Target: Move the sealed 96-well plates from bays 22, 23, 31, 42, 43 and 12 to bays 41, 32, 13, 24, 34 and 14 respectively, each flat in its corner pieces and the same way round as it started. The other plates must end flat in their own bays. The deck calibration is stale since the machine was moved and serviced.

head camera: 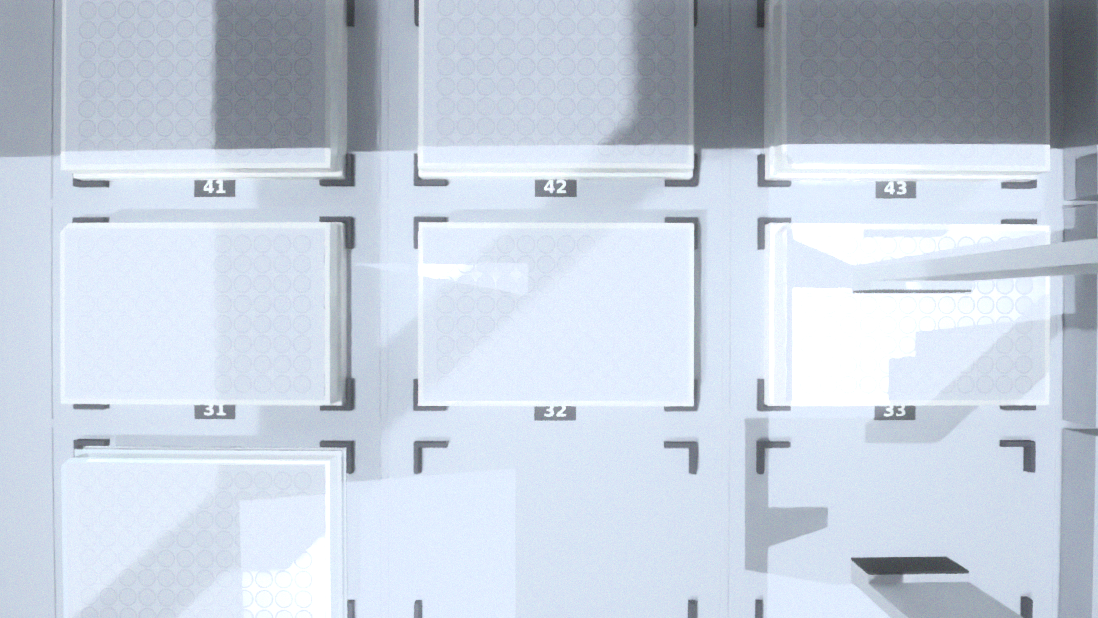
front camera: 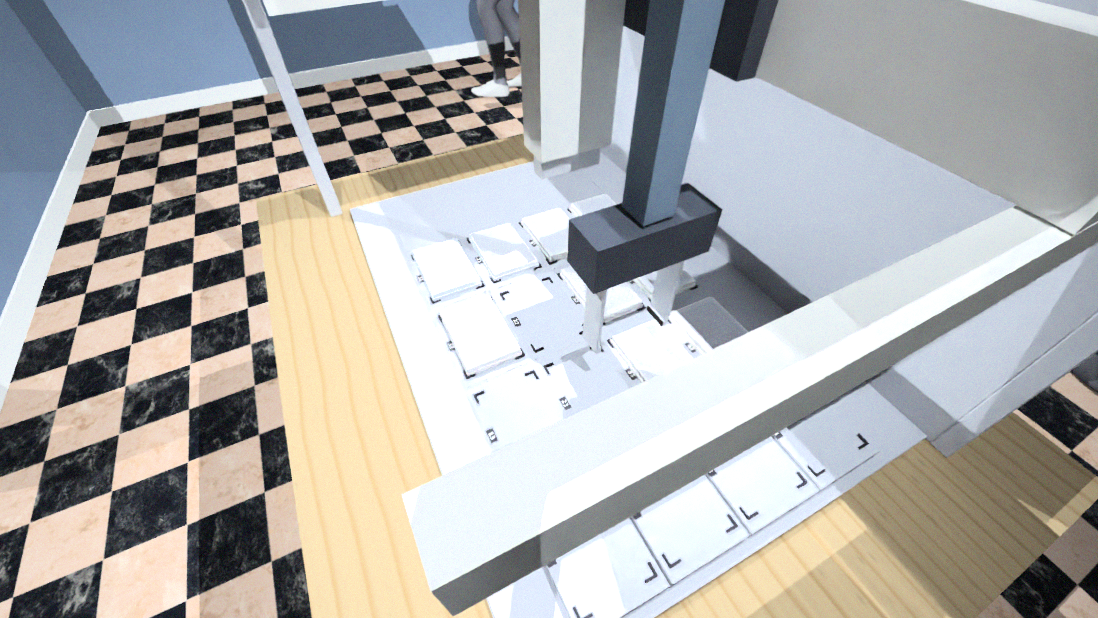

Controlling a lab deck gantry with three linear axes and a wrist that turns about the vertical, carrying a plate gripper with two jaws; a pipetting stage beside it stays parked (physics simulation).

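Places are measured from the robot's base along level axes (x ahead, y left, z up), in metres.
Where they show: gripper, fingertip midpoint: [head camera: 900,425] [front camera: 625,330]; robot's base, origin of the base link: [front camera: 413,255].
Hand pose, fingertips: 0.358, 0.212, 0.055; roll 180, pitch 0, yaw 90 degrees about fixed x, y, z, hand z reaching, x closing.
Things, the pixels of their centre, and the offset from my fingertips, as dx, dy, dz. "*": a spot on its surface instead.
- bay 22, surface spot: [head camera: 556,529] * -0.127, -0.062, -0.055
- bay 23, surface spot: [head camera: 891,491] * +0.036, -0.046, -0.055
- bay 12, surface spot: [front camera: 478,333] * -0.121, -0.176, -0.041
- bay 13, surface spot: [front camera: 518,406] * +0.012, -0.172, -0.055
- bay 21, surface spot: [head camera: 176,537] [front camera: 503,243] * -0.300, -0.059, -0.041
- bay 11, surface spot: [front camera: 445,268] * -0.282, -0.174, -0.041
My gripper [front camera: 628,333] [head camera: 911,428] is open and empty, raised above the deck with its jaws over bays 33 and 23. In the head view, sealed plates lie in bays 41 [head camera: 199,92], 42 [head camera: 554,84], 43 [head camera: 910,84], 31 [head camera: 195,314], 32 [head camera: 554,330] and 33 [head camera: 845,353]. Below bay 32, bay 22 [head camera: 556,529] has bare corner pieces; bay 23 [head camera: 891,491] beside it has no plate. In the front view, the plate in bay 12 [front camera: 478,333] lies flat; bay 13 [front camera: 518,406] shows bare corner pieces. The beam hides part of the bays nearest the camera.
Other plates lie in bay 21 [head camera: 176,537] [front camera: 503,249] and bay 11 [front camera: 445,268]. A long pale beam [front camera: 691,452] crosses the deck's front part. The white pipetting stage [front camera: 572,84] stands behind the gripper. Flat bays with corner pieces [front camera: 687,525] show before the beam.
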